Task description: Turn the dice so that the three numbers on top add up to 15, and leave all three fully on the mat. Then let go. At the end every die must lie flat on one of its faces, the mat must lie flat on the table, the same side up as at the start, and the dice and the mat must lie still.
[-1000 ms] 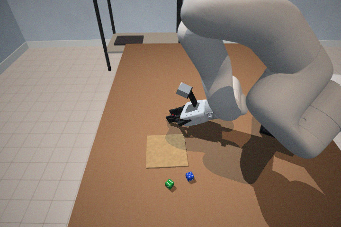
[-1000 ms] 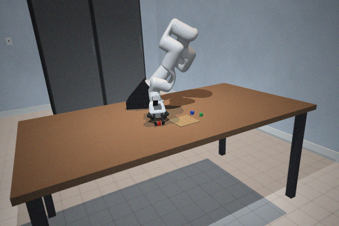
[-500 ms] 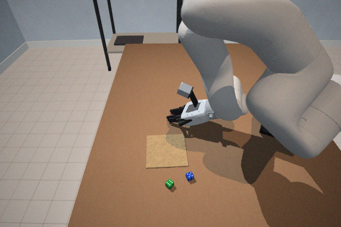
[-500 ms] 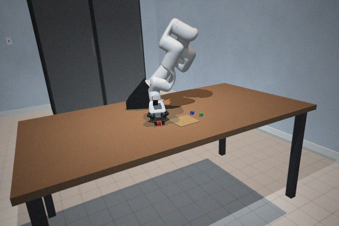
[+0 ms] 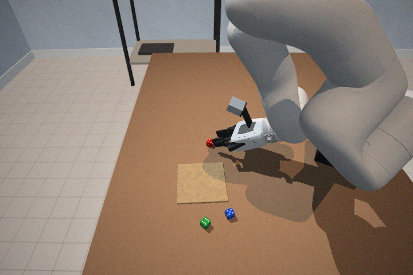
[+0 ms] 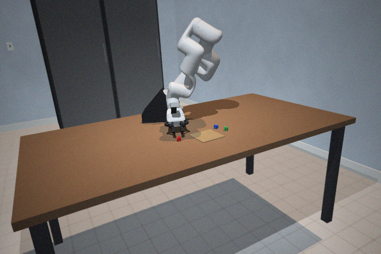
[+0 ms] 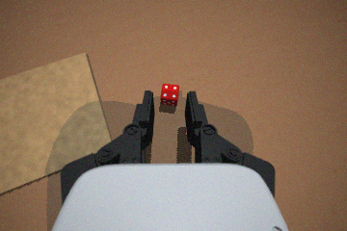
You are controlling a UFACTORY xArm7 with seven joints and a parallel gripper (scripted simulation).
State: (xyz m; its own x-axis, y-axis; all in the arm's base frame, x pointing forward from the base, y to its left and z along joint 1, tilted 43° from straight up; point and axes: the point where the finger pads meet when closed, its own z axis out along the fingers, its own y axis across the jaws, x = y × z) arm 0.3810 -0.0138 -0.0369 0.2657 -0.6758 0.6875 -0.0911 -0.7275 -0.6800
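My gripper is now 40 mm short of the red die and 30 mm above it. Also, from my hand: blue die: 240 mm to the left, 70 mm behind, 30 mm below; then tan mat: 150 mm to the left, 40 mm below, 30 mm ahead; then green die: 280 mm to the left, 30 mm below, 20 mm behind.
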